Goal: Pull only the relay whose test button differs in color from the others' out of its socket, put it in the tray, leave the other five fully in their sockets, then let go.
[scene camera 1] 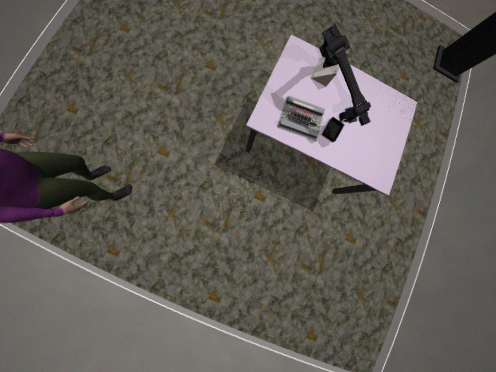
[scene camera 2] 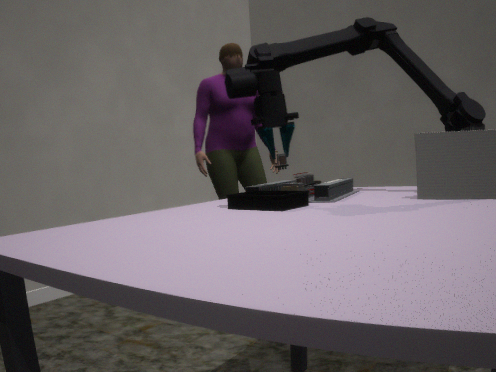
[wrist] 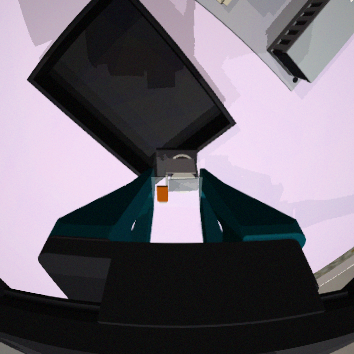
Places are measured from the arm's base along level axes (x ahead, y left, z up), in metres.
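Pixels of known places: gripper, fingertip midpoint: (scene camera 2: 280,158) (wrist: 176,176); arm's base at its link origin: (scene camera 1: 332,62) (scene camera 2: 469,157).
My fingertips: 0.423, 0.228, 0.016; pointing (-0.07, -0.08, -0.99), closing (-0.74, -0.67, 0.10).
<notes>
For each thing: its top centre in the pictures, then the offset to it from my fingertips, as dx, dy, dz. Level surfaces: height alone.
- relay at its top centre: (wrist: 180,194) (scene camera 2: 280,150) +0.000, +0.000, +0.017
- orange test button at its top centre: (wrist: 162,194) +0.007, +0.006, +0.017
- black tray at its top centre: (wrist: 134,97) (scene camera 2: 267,192) (scene camera 1: 334,128) +0.041, -0.002, -0.081
- pale lilac table at its surface level: dz -0.116
My gripper (scene camera 1: 344,119) (scene camera 2: 281,154) (wrist: 176,176) points down, shut on a relay (scene camera 2: 282,161) (wrist: 176,163) with a clear housing and an orange test button (wrist: 162,194). The relay hangs upright in the air, higher than the black tray (scene camera 1: 333,129) (scene camera 2: 267,201) (wrist: 95,121). In the wrist view it overlaps the tray's near corner; whether it is over the tray's inside is hard to tell. The relay panel (scene camera 1: 285,123) (scene camera 2: 334,189) (wrist: 320,47) lies beside the tray. Its sockets and remaining relays are too small or out of sight to judge.
The pale lilac table (scene camera 1: 372,155) (scene camera 2: 200,260) carries the tray, panel and the arm's grey base block (scene camera 1: 325,75) (scene camera 2: 452,165). Raised ducts run along the panel's edges. A person in a purple top (scene camera 1: 17,180) (scene camera 2: 230,115) is away from the table.
</notes>
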